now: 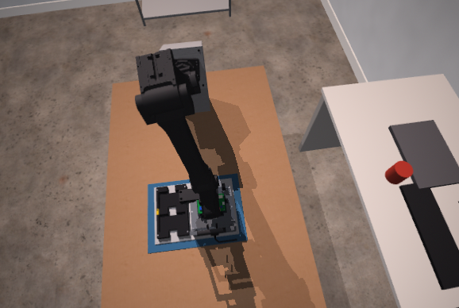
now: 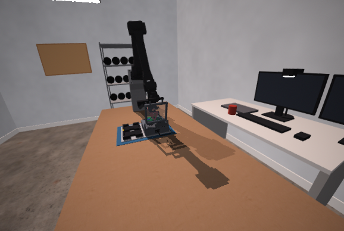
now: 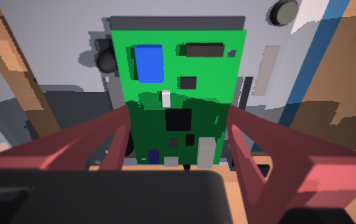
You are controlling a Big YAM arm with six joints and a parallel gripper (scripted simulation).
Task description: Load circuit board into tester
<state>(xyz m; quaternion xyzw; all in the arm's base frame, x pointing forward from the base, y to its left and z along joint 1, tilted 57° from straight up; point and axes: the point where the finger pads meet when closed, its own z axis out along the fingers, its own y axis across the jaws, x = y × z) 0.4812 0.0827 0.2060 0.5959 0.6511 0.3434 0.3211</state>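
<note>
Now: the green circuit board right at my hand. Also, from my hand: clear lid (12 cm ahead, 2 cm to the left, 9 cm above).
</note>
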